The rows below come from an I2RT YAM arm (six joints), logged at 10 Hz.
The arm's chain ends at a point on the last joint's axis. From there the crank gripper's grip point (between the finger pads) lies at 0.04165 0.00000 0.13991 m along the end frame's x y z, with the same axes.
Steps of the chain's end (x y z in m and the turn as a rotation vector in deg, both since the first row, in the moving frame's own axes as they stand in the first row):
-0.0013, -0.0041, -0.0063, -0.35, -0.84, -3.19
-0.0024, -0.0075, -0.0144, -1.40, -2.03, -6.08
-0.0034, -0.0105, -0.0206, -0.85, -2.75, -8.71
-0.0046, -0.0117, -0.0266, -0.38, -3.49, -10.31
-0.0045, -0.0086, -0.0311, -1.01, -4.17, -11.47
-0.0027, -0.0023, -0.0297, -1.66, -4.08, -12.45
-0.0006, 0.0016, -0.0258, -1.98, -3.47, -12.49
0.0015, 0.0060, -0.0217, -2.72, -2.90, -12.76
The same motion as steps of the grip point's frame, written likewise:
-0.0034, -0.0055, -0.0057, -0.35, -0.84, -3.19
-0.0074, -0.0082, -0.0130, -1.40, -2.03, -6.08
-0.0105, -0.0142, -0.0187, -0.85, -2.75, -8.71
-0.0137, -0.0175, -0.0243, -0.38, -3.49, -10.31
-0.0153, -0.0134, -0.0284, -1.01, -4.17, -11.47
-0.0132, -0.0061, -0.0270, -1.66, -4.08, -12.45
-0.0095, -0.0016, -0.0235, -1.98, -3.47, -12.49
-0.0059, 0.0042, -0.0197, -2.72, -2.90, -12.76

